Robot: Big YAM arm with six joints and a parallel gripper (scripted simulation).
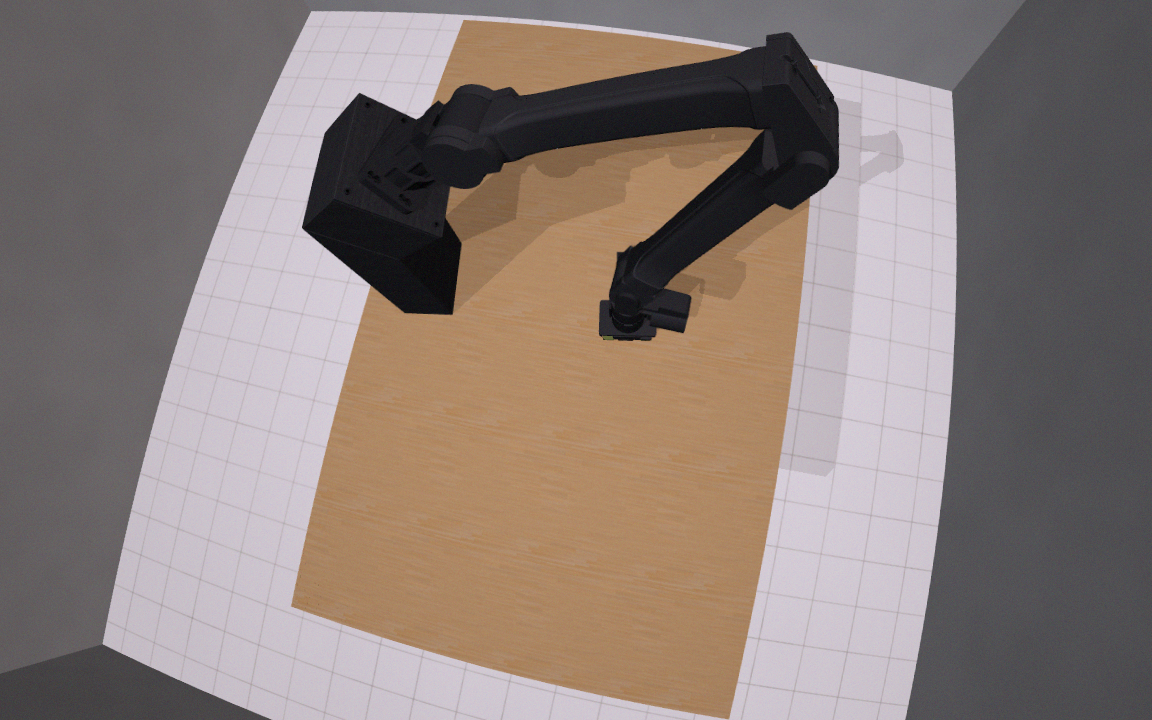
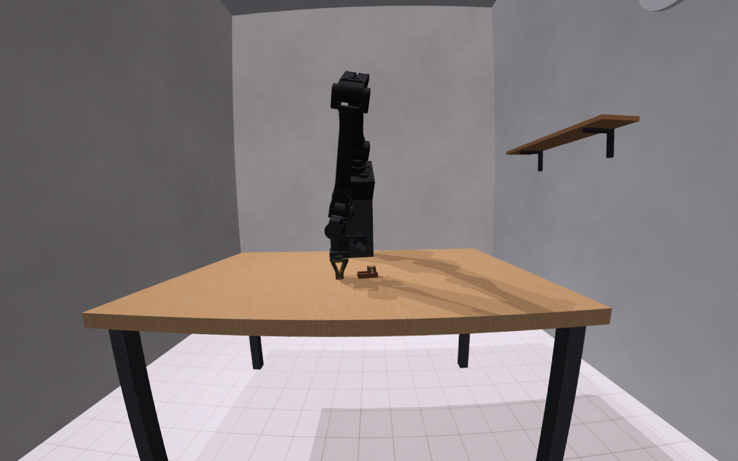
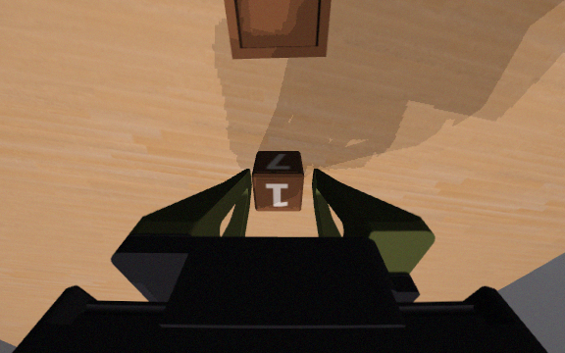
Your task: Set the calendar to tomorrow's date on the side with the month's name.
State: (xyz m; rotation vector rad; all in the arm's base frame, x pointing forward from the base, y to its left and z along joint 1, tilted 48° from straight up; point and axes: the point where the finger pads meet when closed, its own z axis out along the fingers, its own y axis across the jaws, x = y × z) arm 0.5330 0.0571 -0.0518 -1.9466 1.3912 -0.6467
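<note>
Now: the cube right at my hand. Round my hand: brown calendar tray (5 cm behind, 9 cm to the left, 1 cm below).
</note>
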